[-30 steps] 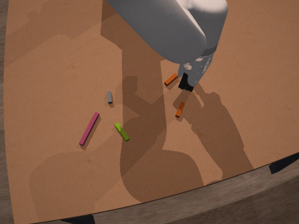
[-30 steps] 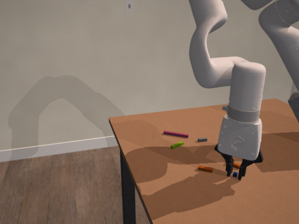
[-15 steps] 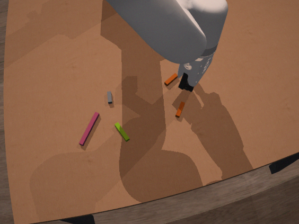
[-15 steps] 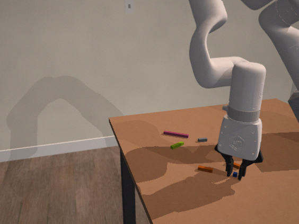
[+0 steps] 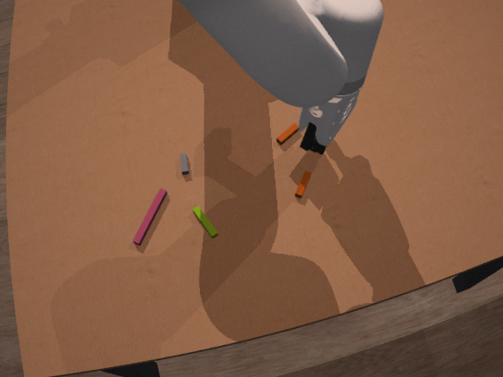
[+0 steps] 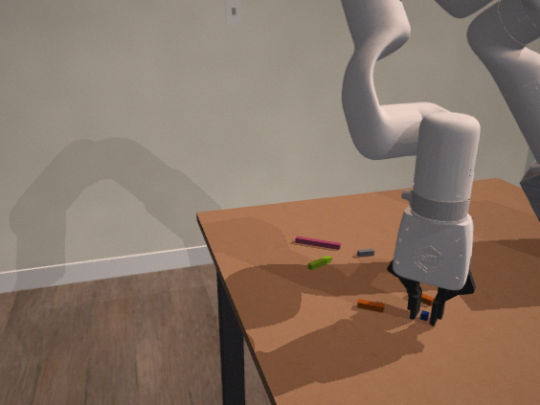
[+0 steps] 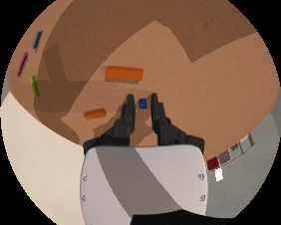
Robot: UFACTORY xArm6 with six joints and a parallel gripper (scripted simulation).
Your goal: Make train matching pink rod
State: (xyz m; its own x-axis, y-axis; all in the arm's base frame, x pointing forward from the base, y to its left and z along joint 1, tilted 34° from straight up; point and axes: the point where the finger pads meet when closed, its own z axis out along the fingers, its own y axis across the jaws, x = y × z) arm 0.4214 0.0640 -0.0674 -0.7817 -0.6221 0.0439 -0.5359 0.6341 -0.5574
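The blue rod is 2 cm below my hand. From my hand the other things lie so: lime rod 6 cm ahead, 21 cm to the right, 2 cm below; then grey rod 4 cm behind, 21 cm to the right, 2 cm below; then pink rod 3 cm ahead, 28 cm to the right, 2 cm below.
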